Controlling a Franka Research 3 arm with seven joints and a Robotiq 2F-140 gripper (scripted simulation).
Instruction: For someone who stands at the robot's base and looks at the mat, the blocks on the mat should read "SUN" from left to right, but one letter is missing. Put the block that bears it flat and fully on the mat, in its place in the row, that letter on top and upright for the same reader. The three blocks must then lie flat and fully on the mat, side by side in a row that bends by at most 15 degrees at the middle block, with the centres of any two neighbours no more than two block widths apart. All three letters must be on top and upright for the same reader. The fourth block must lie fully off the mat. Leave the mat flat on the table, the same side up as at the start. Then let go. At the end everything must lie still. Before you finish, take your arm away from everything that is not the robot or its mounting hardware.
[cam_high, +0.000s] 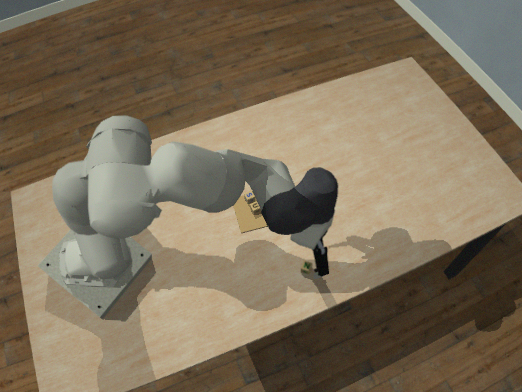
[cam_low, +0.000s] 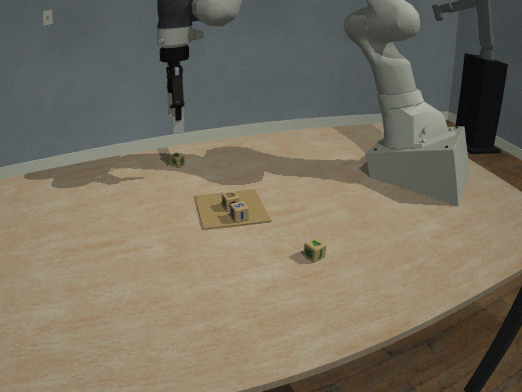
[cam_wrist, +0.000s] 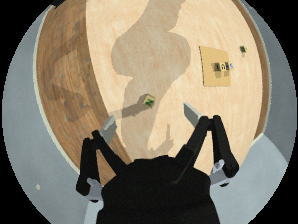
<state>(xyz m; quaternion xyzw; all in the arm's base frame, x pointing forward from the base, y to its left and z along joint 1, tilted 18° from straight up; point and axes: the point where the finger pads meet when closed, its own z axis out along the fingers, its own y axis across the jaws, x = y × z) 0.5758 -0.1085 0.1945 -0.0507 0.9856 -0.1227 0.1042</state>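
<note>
Now: the N block 11 cm below my hand. Round my hand: U block (25 cm to the left, 11 cm below, 10 cm behind); then mat (25 cm to the left, 13 cm below, 10 cm behind).
</note>
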